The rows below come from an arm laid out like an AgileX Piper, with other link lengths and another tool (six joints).
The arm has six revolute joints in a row. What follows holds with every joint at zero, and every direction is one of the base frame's.
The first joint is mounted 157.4 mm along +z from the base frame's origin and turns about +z.
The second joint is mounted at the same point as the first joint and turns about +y.
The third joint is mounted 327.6 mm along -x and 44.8 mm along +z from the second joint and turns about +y.
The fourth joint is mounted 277.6 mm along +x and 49 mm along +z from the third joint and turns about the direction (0.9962, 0, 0.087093).
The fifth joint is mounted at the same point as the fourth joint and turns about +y.
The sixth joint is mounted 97.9 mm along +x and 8.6 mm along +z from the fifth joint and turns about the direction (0.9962, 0, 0.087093).
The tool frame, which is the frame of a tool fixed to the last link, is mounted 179.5 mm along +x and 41 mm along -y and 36.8 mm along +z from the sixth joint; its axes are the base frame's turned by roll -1.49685, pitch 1.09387 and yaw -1.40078 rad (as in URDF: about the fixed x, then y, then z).
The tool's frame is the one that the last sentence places.
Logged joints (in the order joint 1, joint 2, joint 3, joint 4, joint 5, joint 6), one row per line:
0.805 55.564 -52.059 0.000 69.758 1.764
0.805 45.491 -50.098 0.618 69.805 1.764
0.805 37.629 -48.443 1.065 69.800 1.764
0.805 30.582 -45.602 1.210 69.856 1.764
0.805 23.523 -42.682 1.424 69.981 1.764
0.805 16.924 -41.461 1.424 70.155 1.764
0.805 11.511 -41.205 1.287 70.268 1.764
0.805 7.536 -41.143 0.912 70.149 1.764
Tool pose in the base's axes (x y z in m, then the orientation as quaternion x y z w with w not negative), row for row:
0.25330 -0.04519 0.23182 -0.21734 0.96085 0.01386 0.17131
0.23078 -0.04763 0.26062 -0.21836 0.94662 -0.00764 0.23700
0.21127 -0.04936 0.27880 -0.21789 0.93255 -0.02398 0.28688
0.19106 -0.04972 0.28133 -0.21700 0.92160 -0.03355 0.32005
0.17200 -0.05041 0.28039 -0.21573 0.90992 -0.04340 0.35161
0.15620 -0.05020 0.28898 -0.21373 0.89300 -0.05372 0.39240
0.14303 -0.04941 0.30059 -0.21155 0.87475 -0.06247 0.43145
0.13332 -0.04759 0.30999 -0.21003 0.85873 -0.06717 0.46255
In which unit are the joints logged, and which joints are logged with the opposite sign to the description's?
The joints are logged in degrees. Opposite sign: joint 1, joint 4.
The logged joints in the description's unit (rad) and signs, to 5 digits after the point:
-0.01405 0.96977 -0.90860 0.00000 1.21751 0.03079
-0.01405 0.79397 -0.87438 -0.01079 1.21833 0.03079
-0.01405 0.65675 -0.84549 -0.01859 1.21824 0.03079
-0.01405 0.53376 -0.79591 -0.02112 1.21922 0.03079
-0.01405 0.41055 -0.74494 -0.02485 1.22140 0.03079
-0.01405 0.29538 -0.72363 -0.02485 1.22444 0.03079
-0.01405 0.20090 -0.71916 -0.02246 1.22641 0.03079
-0.01405 0.13153 -0.71808 -0.01592 1.22433 0.03079

